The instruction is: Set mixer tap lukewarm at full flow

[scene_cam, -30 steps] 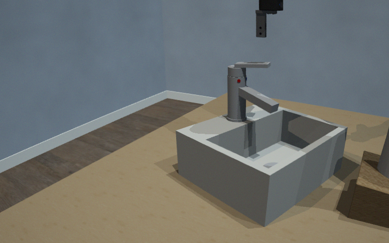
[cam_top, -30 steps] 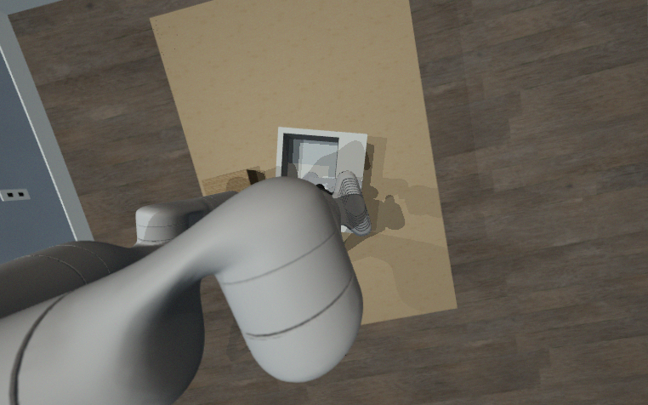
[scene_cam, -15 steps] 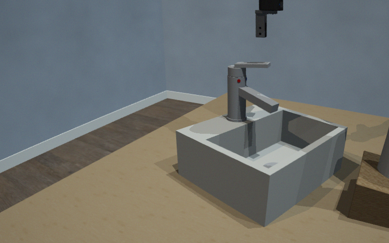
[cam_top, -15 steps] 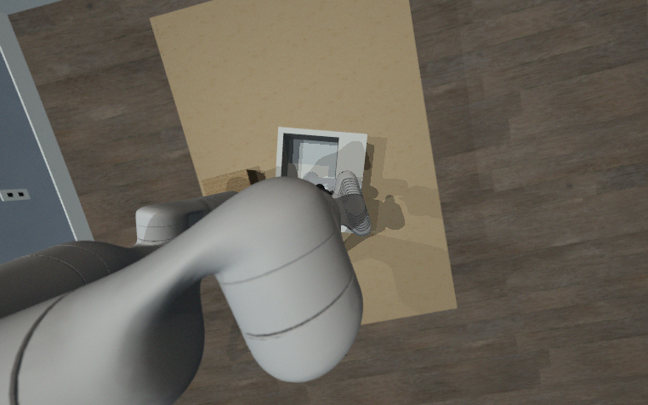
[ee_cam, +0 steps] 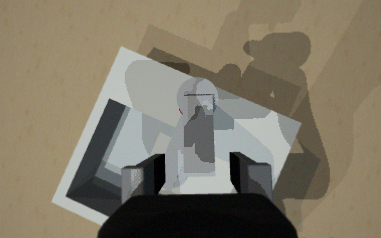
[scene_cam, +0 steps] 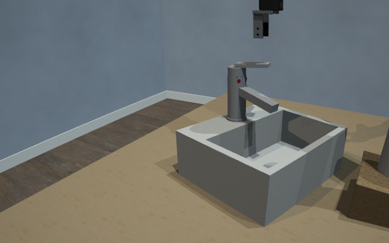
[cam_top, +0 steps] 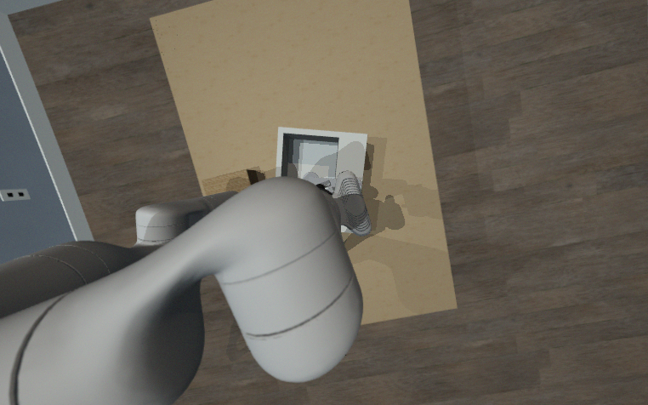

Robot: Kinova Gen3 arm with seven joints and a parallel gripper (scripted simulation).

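Right now my hand is 9 cm above the flat lever and 2 cm short of it. Round my hand: grey square sink: 32 cm below, 5 cm to the left, 5 cm behind; grey mixer tap: 13 cm below, 4 cm ahead, 1 cm to the left.
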